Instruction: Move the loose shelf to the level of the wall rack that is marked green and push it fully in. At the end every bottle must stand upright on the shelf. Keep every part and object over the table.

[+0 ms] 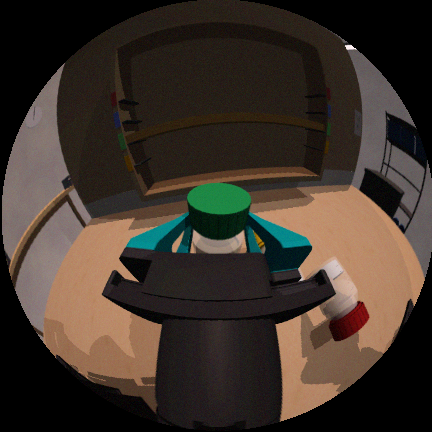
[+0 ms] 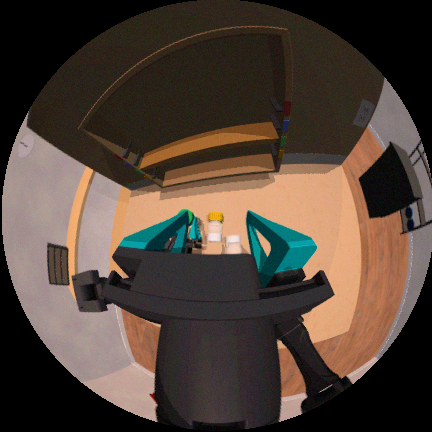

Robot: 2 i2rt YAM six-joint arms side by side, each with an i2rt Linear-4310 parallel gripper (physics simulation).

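The loose shelf (image 1: 240,118) (image 2: 215,141) spans the wall rack (image 1: 240,179) (image 2: 220,171), its ends near the green marks (image 1: 122,141) (image 2: 283,141). How deep it sits is unclear. My left gripper (image 1: 218,214) is shut on the green-capped bottle (image 1: 219,199) (image 2: 185,215), cap up; its base is hidden. A red-capped bottle (image 1: 340,290) (image 2: 233,243) appears to lie on its side, right of my left gripper. A yellow-capped bottle (image 1: 258,241) (image 2: 215,227) is between them; I cannot tell whether it stands. My right gripper (image 2: 217,215) is open, with both bottles beyond it.
The bare wooden table (image 1: 100,260) (image 2: 320,210) runs up to the dark wall below the rack. Black brackets (image 1: 131,122) (image 2: 275,104) line the rack's inner sides. A dark cabinet (image 1: 381,192) (image 2: 392,182) stands off to the right, beyond the table.
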